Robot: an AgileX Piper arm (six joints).
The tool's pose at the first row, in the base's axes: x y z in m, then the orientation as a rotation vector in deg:
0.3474 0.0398 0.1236 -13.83 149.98 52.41
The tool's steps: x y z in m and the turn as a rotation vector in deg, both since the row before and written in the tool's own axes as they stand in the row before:
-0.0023 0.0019 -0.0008 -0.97 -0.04 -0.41
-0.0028 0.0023 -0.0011 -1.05 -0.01 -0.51
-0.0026 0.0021 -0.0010 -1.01 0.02 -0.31
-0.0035 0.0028 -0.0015 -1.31 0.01 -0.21
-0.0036 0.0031 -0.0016 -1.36 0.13 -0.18
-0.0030 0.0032 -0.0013 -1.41 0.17 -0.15
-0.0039 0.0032 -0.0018 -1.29 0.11 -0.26
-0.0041 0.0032 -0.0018 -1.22 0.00 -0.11
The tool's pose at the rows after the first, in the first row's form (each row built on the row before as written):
0.3488 0.0409 0.1261 -14.59 149.41 53.56
0.3504 0.0421 0.1293 -15.51 148.79 54.78
0.3519 0.0432 0.1323 -16.18 148.27 56.01
0.3539 0.0445 0.1364 -16.79 147.64 57.67
0.3558 0.0459 0.1408 -17.45 147.09 59.41
0.3572 0.0474 0.1449 -18.10 146.54 61.23
0.3593 0.0486 0.1497 -18.82 145.93 62.84
0.3615 0.0497 0.1546 -19.27 145.30 64.39

